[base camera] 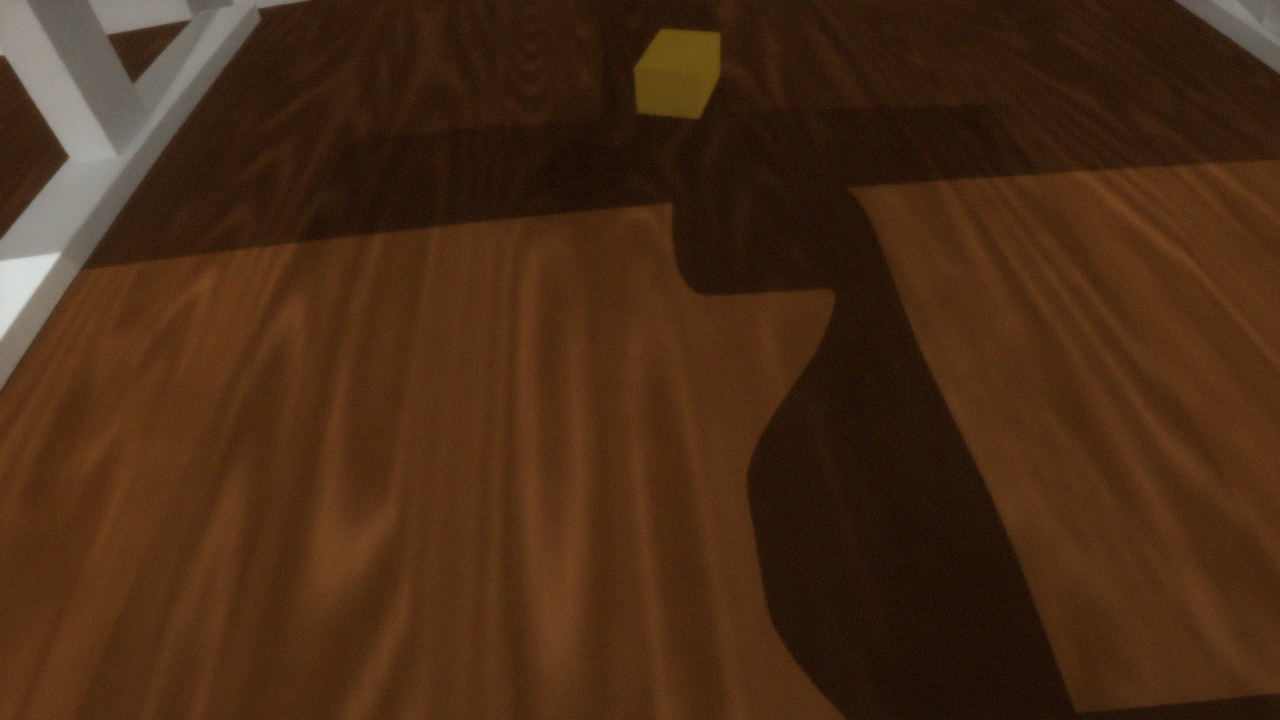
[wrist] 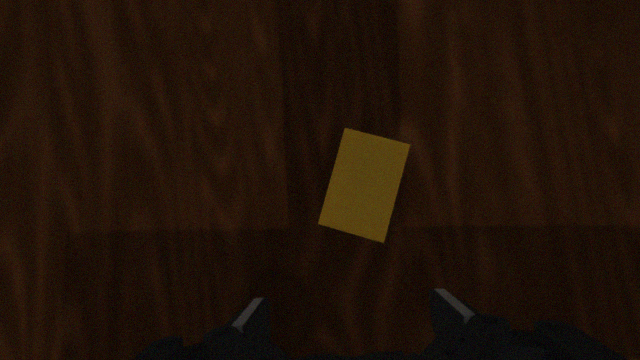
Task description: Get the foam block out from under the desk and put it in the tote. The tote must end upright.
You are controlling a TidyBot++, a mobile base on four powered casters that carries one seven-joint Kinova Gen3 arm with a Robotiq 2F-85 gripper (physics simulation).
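Places are measured from the arm's base along level axes (x left, y ahead, z down), in centimetres.
Pixels of known places: gripper, fingertip midpoint: (wrist: 348, 311).
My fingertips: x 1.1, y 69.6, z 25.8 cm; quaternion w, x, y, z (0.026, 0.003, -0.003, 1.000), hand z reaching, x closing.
Note:
For each thing: its top centre in the pictures, then the offset to it from my fingertips. "*": a spot on its surface instead.
- yellow foam block at its top centre: (wrist: 363, 184) (base camera: 678, 49) dz +9.3, dx -1.9, dy +7.3 cm
- white desk leg at a spot on its surface: (base camera: 67, 80) * dz +3.1, dx +52.8, dy -0.7 cm
The yellow foam block (base camera: 677, 73) (wrist: 364, 185) lies on the wooden floor in the desk's shadow. It is near the top centre of the base camera view and near the middle of the wrist view, where it is turned slightly off the finger direction. My gripper (wrist: 348, 311) is open, with its two fingertips apart at the bottom of the wrist view and no thing between them. The block shows above the fingertips in that view, apart from them. The gripper does not show in the base camera view. The tote does not show in either view.
A white desk leg (base camera: 67, 80) stands on a long white foot rail (base camera: 134, 170) at the left of the base camera view. Another white rail (base camera: 1239, 31) shows at the top right corner. The arm's dark shadow falls across the floor.

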